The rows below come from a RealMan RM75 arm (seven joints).
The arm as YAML. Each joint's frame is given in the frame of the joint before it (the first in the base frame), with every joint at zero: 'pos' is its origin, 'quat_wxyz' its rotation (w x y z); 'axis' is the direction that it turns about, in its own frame. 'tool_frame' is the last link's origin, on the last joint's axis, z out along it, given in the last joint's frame.
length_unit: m
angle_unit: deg
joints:
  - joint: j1
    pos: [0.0, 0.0, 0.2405]
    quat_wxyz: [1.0, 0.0, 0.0, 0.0]
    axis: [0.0, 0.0, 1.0]
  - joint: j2
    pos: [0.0, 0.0, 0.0]
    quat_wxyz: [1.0, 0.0, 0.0, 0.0]
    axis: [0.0, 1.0, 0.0]
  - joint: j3
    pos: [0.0, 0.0, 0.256]
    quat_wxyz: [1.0, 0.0, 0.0, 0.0]
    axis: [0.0, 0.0, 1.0]
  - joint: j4
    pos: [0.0, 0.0, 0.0]
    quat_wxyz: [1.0, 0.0, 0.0, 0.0]
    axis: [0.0, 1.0, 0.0]
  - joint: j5
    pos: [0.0, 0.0, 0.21]
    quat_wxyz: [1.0, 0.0, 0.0, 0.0]
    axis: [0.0, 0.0, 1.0]
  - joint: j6
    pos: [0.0, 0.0, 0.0]
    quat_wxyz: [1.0, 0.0, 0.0, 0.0]
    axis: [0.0, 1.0, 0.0]
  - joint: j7
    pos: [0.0, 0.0, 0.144]
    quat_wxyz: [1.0, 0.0, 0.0, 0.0]
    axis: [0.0, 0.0, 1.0]
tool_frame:
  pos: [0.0, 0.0, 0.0]
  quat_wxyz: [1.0, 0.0, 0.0, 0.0]
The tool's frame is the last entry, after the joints.
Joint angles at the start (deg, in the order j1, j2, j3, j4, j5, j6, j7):
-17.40, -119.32, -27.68, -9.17, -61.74, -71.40, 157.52
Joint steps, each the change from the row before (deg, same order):
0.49, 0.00, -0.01, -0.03, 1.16, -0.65, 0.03
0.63, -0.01, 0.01, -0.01, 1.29, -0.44, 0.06
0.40, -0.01, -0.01, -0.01, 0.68, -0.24, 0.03
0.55, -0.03, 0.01, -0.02, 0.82, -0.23, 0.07
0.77, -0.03, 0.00, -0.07, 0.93, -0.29, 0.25
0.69, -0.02, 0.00, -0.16, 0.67, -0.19, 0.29
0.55, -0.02, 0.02, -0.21, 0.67, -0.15, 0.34
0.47, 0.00, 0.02, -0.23, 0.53, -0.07, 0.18
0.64, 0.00, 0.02, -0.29, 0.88, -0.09, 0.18
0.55, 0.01, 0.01, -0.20, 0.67, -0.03, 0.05
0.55, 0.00, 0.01, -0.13, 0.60, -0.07, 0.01
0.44, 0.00, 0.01, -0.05, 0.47, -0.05, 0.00
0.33, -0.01, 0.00, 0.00, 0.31, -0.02, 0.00
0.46, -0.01, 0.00, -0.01, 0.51, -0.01, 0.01
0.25, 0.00, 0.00, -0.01, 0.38, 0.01, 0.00
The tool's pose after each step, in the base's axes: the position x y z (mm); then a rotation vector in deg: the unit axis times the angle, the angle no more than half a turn. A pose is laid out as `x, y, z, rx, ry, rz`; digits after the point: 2 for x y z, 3 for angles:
-350.39, 268.97, -36.89, -93.816, -45.311, -47.641
-350.58, 264.43, -38.82, -94.807, -45.057, -47.525
-350.93, 261.62, -39.84, -95.276, -44.982, -47.440
-351.62, 257.75, -41.35, -95.847, -44.979, -47.238
-352.79, 252.50, -43.08, -96.445, -44.933, -46.875
-353.79, 247.98, -44.57, -96.832, -44.957, -46.553
-354.00, 244.34, -46.26, -97.326, -44.868, -46.318
-354.20, 241.31, -47.70, -97.682, -44.947, -46.187
-354.33, 237.07, -49.88, -98.308, -45.068, -46.030
-354.87, 233.43, -51.46, -98.730, -45.305, -45.865
-355.61, 229.74, -52.78, -99.065, -45.559, -45.699
-356.41, 226.73, -53.71, -99.326, -45.764, -45.507
-357.20, 224.45, -54.33, -99.475, -45.941, -45.315
-358.18, 221.22, -55.36, -99.768, -46.173, -45.032
-358.61, 219.40, -56.10, -100.036, -46.286, -44.870

